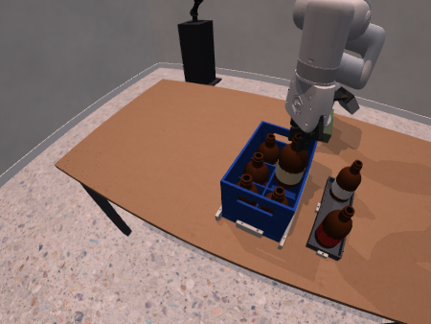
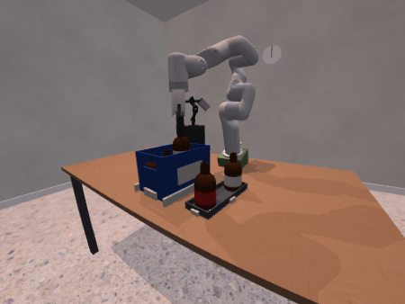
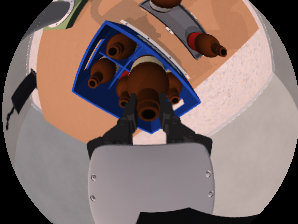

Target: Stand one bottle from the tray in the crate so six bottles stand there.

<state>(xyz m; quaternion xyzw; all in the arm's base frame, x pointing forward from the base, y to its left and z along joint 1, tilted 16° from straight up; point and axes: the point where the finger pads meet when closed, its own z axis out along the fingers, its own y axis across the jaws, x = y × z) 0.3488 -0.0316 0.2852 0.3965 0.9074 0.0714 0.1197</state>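
Now: the blue crate 17 cm below my hand and 4 cm to the right of it.
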